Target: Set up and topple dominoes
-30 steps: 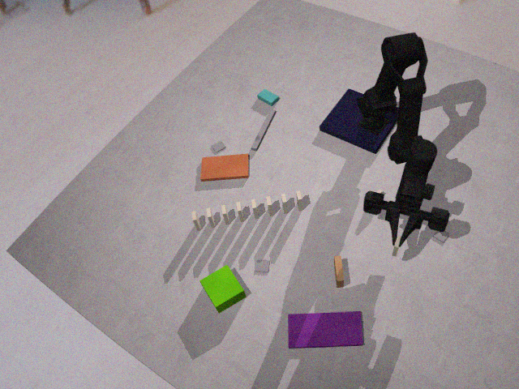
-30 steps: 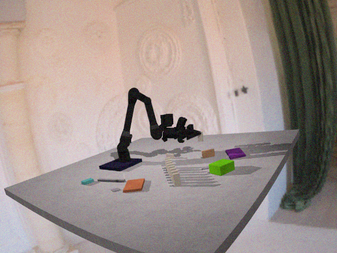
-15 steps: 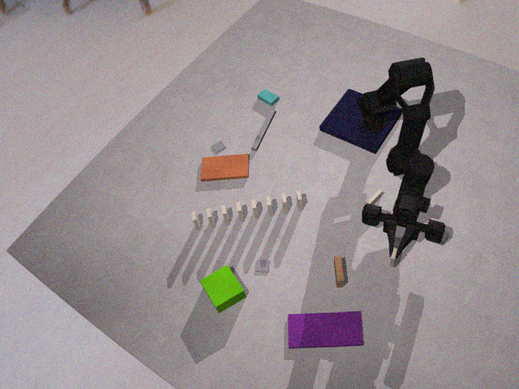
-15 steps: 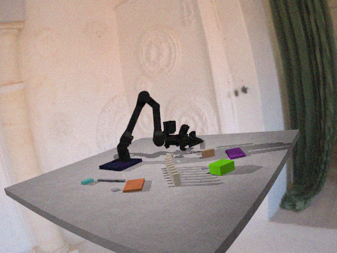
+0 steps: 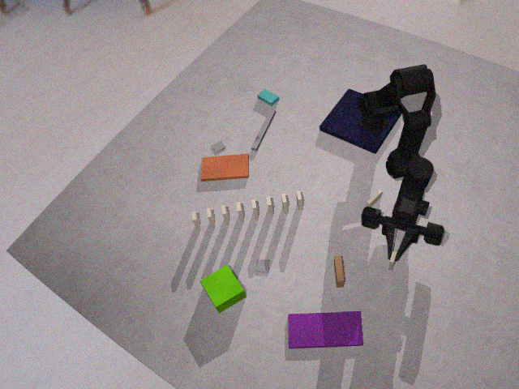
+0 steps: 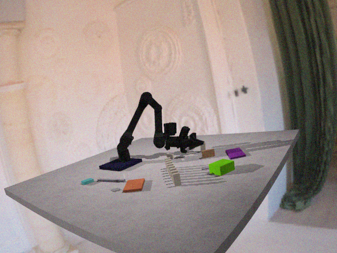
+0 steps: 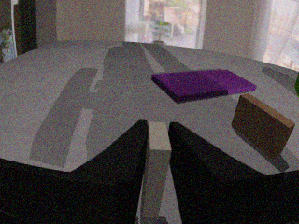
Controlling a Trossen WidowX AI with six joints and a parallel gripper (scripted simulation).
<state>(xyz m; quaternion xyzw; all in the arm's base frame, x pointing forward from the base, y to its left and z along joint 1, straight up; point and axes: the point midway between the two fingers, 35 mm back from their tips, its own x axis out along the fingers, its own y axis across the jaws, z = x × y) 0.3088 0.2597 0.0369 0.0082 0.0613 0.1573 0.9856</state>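
The tan block lies 90 mm to the right of my gripper tip, 80 mm ahead of it and 30 mm below it. The rest, counted from my gripper tip: orange slab 510 mm to the right, 40 mm below, 10 mm ahead; green cube 270 mm to the right, 270 mm ahead, 30 mm below; purple slab 210 mm ahead, 40 mm below, 30 mm to the right.
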